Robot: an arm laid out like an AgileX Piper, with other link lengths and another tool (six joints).
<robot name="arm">
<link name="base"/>
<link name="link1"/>
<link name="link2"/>
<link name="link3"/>
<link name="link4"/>
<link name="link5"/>
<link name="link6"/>
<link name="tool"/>
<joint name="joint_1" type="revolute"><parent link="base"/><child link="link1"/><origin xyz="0 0 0.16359" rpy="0 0 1.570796"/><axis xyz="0 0 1"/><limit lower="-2.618" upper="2.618"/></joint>
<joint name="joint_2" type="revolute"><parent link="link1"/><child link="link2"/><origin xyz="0 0 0" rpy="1.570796 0 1.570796"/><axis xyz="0 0 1"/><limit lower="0" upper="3.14"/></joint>
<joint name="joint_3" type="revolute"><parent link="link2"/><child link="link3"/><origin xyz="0.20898 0.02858 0" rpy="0 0 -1.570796"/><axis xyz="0 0 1"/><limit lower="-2.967" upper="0"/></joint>
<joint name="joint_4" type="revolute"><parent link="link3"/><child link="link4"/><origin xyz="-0.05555 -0.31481 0" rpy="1.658 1.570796 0"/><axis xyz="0 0 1"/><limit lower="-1.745" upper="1.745"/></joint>
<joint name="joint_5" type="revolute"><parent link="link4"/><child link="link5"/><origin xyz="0 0 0" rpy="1.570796 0 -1.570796"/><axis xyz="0 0 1"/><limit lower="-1.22" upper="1.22"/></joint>
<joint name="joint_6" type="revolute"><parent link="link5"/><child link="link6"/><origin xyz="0 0.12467 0" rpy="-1.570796 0 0"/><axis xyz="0 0 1"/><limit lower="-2.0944" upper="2.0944"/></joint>
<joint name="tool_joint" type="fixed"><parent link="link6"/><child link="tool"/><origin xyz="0.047 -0.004 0.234" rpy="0 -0.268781 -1.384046"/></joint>
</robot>
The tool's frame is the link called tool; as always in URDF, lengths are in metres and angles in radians.
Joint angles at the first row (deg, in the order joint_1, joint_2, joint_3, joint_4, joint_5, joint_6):
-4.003 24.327 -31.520 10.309 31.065 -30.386
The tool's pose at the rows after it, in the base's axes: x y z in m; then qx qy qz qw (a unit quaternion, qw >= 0):
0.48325, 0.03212, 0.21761, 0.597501, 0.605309, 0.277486, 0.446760
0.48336, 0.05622, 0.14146, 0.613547, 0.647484, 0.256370, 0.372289
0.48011, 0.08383, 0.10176, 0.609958, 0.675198, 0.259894, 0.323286
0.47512, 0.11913, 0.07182, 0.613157, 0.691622, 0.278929, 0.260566
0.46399, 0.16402, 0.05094, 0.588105, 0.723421, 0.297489, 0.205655
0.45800, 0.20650, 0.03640, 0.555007, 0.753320, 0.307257, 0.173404
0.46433, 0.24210, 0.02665, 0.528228, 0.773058, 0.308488, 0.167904
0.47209, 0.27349, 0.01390, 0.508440, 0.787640, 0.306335, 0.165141
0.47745, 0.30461, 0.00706, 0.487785, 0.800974, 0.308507, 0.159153
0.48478, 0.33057, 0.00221, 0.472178, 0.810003, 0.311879, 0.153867
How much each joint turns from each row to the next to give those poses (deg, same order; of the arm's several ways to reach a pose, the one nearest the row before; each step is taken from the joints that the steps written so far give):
0.034 7.063 -0.086 2.428 4.179 -0.324
0.099 9.473 0.001 6.438 0.824 -4.848
-0.001 6.550 -0.152 8.035 0.000 -7.563
0.001 7.251 -0.947 10.695 1.045 -8.067
1.150 7.589 -2.399 8.667 2.856 -9.304
3.563 7.618 -3.788 4.160 0.624 -5.418
5.265 7.057 -4.840 0.916 -2.759 -1.207
4.686 7.067 -5.058 0.385 -2.905 -0.263
3.617 6.249 -5.486 0.257 -1.082 -0.198
2.563 5.800 -5.587 0.226 -0.449 -0.061

